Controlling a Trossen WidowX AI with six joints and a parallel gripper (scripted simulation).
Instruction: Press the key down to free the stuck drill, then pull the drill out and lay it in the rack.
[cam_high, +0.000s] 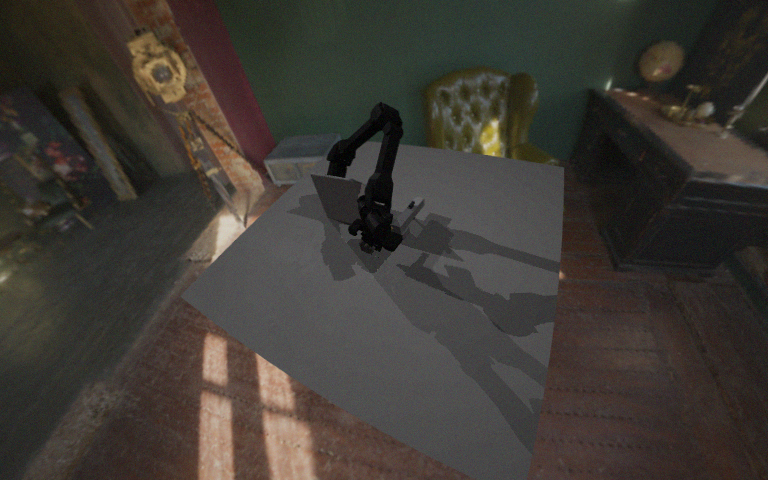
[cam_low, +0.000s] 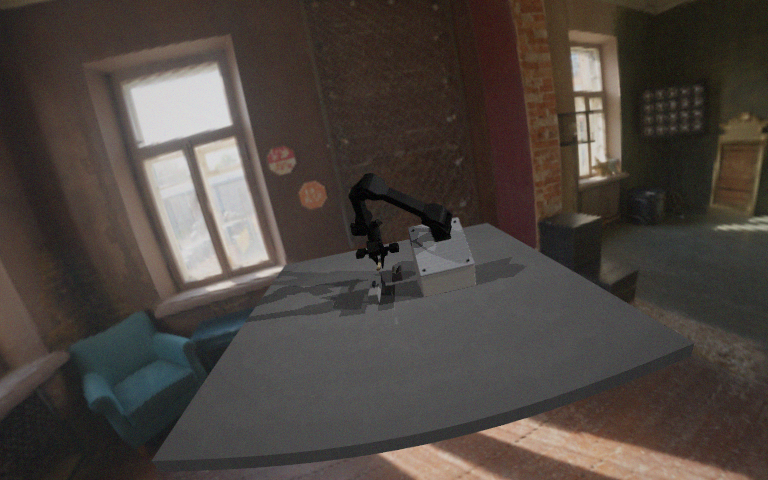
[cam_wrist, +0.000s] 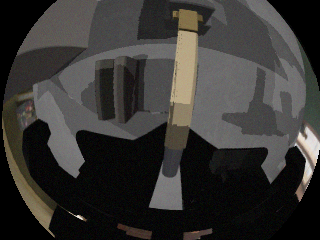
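Now: gripper tip 40 mm to the right of the drill, 30 mm below it and 10 mm short of it. Also, from my gripper tip: light-grey slotted block (190 mm to the left, 30 mm ahead); dark ribbed block (60 mm behind, 40 mm to the left, 20 mm below).
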